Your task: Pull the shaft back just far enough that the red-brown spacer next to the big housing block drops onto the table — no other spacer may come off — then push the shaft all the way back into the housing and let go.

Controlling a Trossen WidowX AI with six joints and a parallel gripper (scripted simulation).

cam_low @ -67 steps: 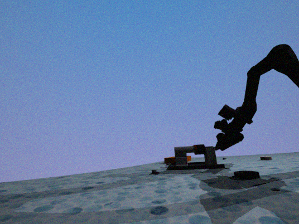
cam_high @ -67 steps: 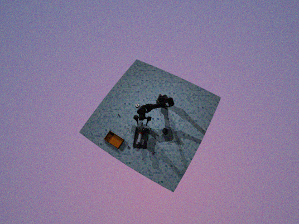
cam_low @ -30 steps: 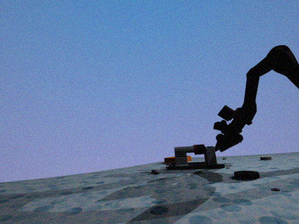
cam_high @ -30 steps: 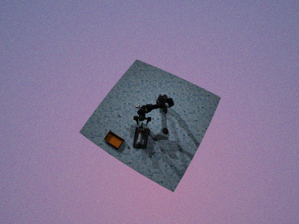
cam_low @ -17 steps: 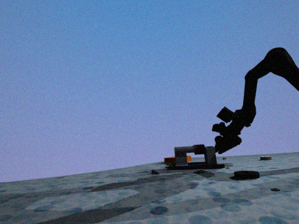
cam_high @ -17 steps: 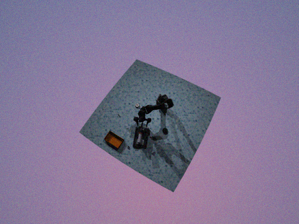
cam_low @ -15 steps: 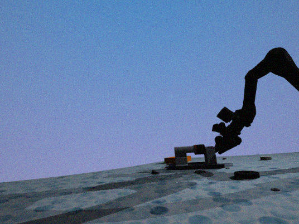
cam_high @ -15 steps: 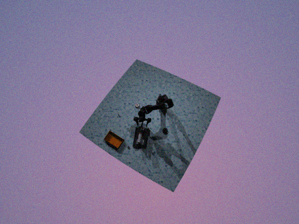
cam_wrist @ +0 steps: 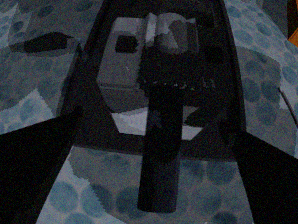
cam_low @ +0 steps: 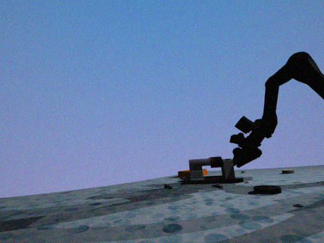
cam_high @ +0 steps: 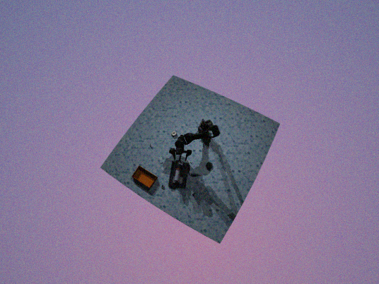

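Right now my gripper tip is 4 cm short of the dark shaft, 1 cm to the right of it and 3 cm below it. Also, from my gripper tip: thin dark rod (8 cm ahead, 14 cm to the right, 5 cm below); dark disc (8 cm behind, 24 cm to the left, 5 cm below); orange tray (26 cm ahead, 23 cm to the right, 4 cm below).
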